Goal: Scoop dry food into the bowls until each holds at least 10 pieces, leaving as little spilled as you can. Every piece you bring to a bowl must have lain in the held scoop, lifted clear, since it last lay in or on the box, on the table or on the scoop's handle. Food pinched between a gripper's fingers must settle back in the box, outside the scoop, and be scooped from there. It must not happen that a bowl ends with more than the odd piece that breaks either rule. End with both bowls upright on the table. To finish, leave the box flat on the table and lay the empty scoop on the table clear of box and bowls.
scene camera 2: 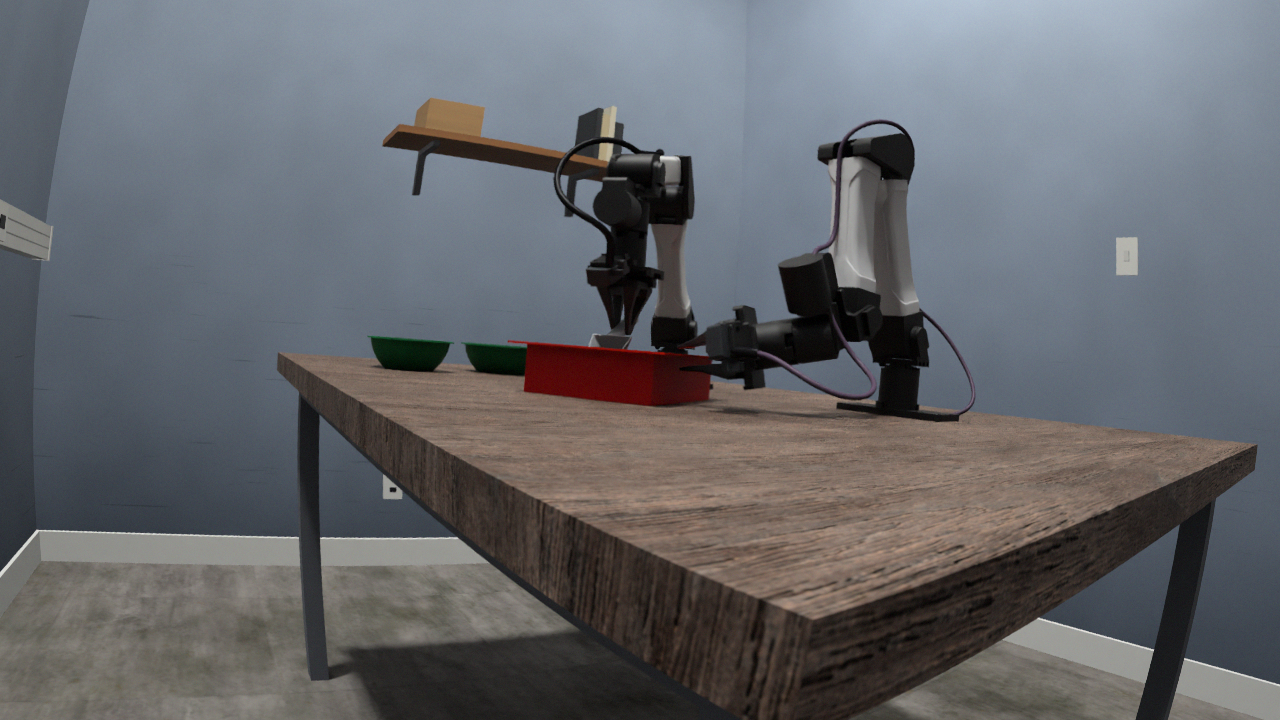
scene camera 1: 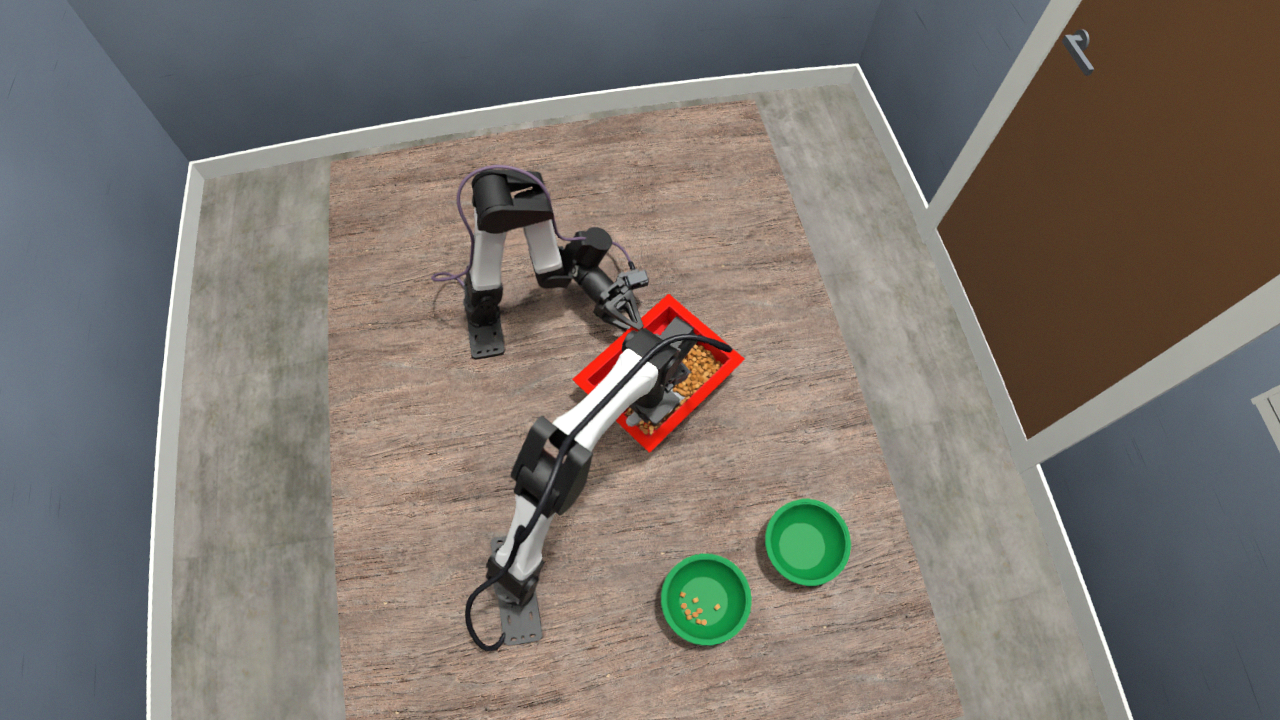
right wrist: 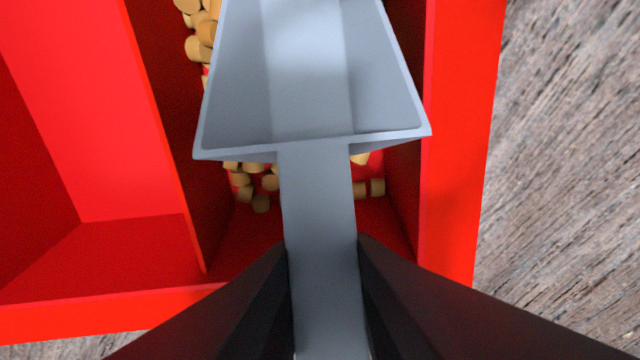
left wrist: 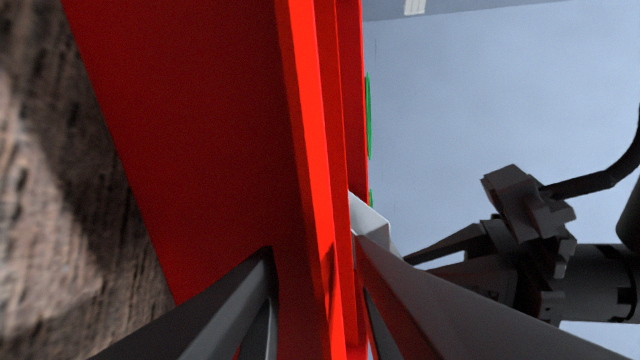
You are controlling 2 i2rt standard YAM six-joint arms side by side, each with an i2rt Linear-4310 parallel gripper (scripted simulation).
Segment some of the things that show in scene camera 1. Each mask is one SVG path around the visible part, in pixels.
My right gripper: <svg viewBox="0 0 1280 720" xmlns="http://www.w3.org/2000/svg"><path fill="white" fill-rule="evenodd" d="M681 364L679 364L677 371L661 392L651 396L643 395L629 406L645 423L651 421L654 426L657 425L679 404L679 397L671 389L674 386L672 382L688 372Z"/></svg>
A red box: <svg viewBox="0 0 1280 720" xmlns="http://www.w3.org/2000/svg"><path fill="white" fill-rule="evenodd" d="M734 349L731 353L728 353L709 344L697 342L696 345L702 345L704 349L711 352L716 361L724 364L676 412L674 411L673 415L657 430L655 430L655 426L648 425L647 435L639 429L639 423L638 426L635 425L633 427L626 424L628 417L625 416L625 413L629 407L616 419L616 422L650 453L745 360ZM638 330L632 327L629 328L572 380L589 395L609 374L619 356L623 353L622 343L627 334L632 330ZM641 318L644 325L643 328L646 328L653 334L657 333L660 335L677 316L693 326L696 335L713 338L727 344L669 294Z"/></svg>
A green bowl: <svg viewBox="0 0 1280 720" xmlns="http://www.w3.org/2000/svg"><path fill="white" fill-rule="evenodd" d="M693 555L676 564L667 575L661 593L663 614L670 627L683 639L699 645L720 644L734 637L745 625L752 604L750 587L742 571L728 559L714 554ZM696 620L706 620L707 624L698 624L696 623ZM702 609L702 613L698 614L697 617L692 616L692 619L687 620L688 615L685 614L687 609L691 611L689 615L697 612L698 608Z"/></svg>
